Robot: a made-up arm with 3 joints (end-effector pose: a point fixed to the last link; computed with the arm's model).
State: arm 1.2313 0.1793 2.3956
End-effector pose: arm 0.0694 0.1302 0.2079 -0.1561 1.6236 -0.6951
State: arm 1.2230 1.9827 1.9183
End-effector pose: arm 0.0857 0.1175 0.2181 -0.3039 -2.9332 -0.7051
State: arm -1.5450 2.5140 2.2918
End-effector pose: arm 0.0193 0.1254 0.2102 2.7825 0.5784 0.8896
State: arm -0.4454 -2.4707 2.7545
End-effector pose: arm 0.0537 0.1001 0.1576 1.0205 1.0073 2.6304
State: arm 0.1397 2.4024 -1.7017
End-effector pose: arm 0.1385 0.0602 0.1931 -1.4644 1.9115 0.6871
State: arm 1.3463 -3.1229 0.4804
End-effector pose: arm 0.1230 0.1436 0.2480 -1.1021 -1.2479 0.2158
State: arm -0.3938 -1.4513 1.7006
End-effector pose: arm 0.0484 0.0924 0.1676 -0.1113 0.3510 -2.1776
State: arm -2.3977 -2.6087 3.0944
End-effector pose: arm 0.0230 0.1582 0.1655 1.5585 0.1526 0.4986
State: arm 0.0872 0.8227 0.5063
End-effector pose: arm 0.1127 0.1487 0.1841 2.3204 0.5464 -0.0918
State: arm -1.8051 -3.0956 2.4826
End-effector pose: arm 0.0149 0.1424 0.1919 2.1480 0.2108 1.2538
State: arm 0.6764 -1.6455 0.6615
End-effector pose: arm 0.1351 0.0914 0.1739 -0.1007 -0.0323 -0.1330
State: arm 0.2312 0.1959 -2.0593
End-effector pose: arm 0.1283 0.1319 0.2334 1.2119 -1.7307 1.6211
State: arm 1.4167 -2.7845 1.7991
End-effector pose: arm 0.1127 0.1179 0.2047 -0.0108 -1.3873 -0.7103
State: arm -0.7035 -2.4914 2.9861
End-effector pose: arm 0.0493 0.1015 0.1513 1.0119 0.9383 2.2085
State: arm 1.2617 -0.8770 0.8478
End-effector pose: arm 0.1225 0.1468 0.1611 0.3899 0.4022 0.3828
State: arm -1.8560 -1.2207 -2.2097
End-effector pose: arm 0.0525 0.0764 0.1567 0.3356 -0.1713 0.2221
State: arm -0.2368 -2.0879 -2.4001
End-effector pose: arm 0.1057 0.1062 0.1407 0.1902 0.6859 1.9705
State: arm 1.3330 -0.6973 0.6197
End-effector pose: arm 0.1188 0.1628 0.1597 0.5366 0.4960 0.7005
